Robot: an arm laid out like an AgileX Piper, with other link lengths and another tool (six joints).
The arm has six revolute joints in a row. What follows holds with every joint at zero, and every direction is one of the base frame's. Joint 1 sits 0.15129 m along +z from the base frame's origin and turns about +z. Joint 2 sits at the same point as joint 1 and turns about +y. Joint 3 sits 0.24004 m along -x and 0.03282 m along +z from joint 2 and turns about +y. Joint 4 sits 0.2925 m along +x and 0.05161 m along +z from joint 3 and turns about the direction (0.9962, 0, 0.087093). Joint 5 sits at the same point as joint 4 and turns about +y. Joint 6 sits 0.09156 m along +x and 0.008 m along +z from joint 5 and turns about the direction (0.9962, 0, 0.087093). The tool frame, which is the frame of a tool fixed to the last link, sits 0.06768 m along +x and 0.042 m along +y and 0.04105 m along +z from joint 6; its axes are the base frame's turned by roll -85.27, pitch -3.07 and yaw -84.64 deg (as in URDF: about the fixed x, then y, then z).
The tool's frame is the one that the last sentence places.
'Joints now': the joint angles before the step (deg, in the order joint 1, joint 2, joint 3, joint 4, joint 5, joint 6). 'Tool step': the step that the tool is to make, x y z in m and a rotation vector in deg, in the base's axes. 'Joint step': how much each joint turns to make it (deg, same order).
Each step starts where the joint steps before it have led.
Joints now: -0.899 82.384 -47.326 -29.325 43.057 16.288
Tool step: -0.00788 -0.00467 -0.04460 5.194 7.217 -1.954
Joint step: -3.179 7.059 -0.001 7.226 -1.267 -5.200
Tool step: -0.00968 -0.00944 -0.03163 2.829 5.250 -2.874
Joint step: -2.762 5.227 0.000 3.425 -0.233 -2.104
